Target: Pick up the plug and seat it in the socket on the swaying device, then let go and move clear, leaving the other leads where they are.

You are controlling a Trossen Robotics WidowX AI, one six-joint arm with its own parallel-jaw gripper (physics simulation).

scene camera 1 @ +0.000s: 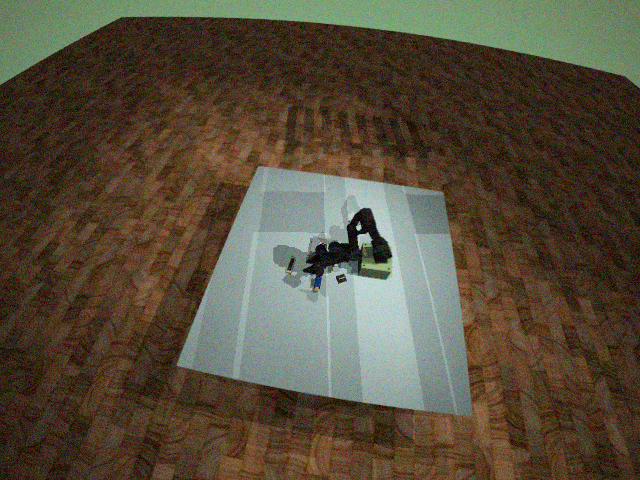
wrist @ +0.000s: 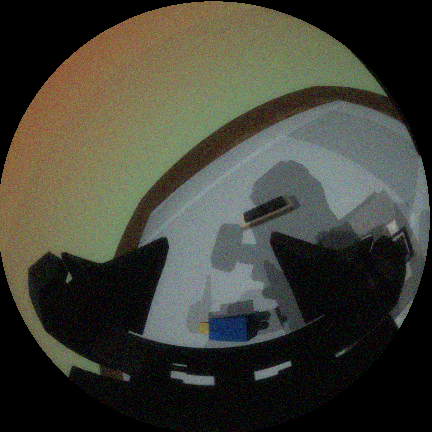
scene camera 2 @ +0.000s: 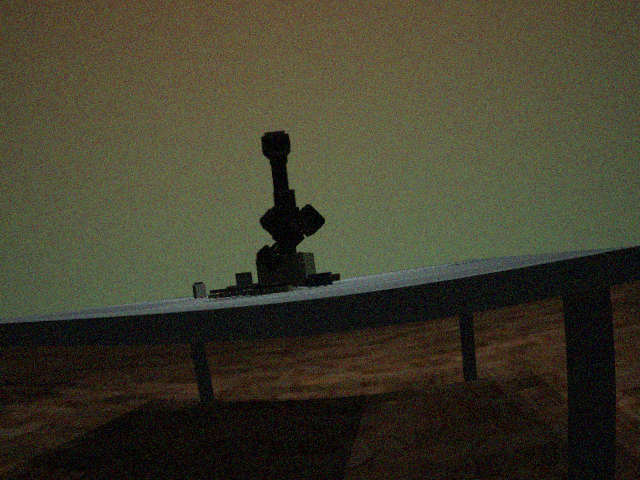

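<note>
The plug, a blue block with a yellow end [scene camera 1: 317, 282] [wrist: 228, 329], lies on the table just beyond the gripper in scene camera 1. In the wrist view it shows low between the spread fingers, apart from both tips. My gripper [scene camera 1: 309, 266] [wrist: 219, 240] is open and holds nothing; its height above the table is hard to tell. A pale, flat thing [scene camera 1: 312, 243], likely the device, shows partly behind the arm. At the wrist view's right edge, a dark-framed part [wrist: 409, 245] is mostly hidden by the right finger; I cannot make out the socket.
A black block with a tan edge [scene camera 1: 291, 264] [wrist: 267, 210] lies left of the gripper in scene camera 1. A small dark box [scene camera 1: 340, 278] lies right of the plug. The arm stands by a pale green block [scene camera 1: 375, 269]. Small blocks [scene camera 2: 199, 289] [scene camera 2: 242, 279] stand left of the arm in scene camera 2.
</note>
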